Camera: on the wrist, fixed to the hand. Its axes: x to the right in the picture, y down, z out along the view.
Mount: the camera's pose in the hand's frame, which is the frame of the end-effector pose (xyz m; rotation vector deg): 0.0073 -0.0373 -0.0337 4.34 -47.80 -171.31
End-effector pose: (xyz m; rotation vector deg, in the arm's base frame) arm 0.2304 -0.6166 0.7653 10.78 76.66 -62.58
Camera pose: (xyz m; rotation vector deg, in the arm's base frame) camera 0.1796 -0.6174 0.7663 103.37 14.47 101.74
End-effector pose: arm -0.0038 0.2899 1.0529 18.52 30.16 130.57
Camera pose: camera 0.0017 0.3094 1.0063 6.23 5.33 -45.82
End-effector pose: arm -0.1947 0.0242 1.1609 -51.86 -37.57 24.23
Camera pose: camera -0.1640 -0.0119 1.1792 60.30 -105.14 -111.32
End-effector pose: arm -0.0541 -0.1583 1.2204 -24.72 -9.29 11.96
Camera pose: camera -0.0341 -0.2031 1.2070 21.11 -78.64 -147.45
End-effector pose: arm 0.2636 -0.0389 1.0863 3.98 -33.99 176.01
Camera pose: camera 0.2557 0.0083 1.0693 53.09 4.78 1.28
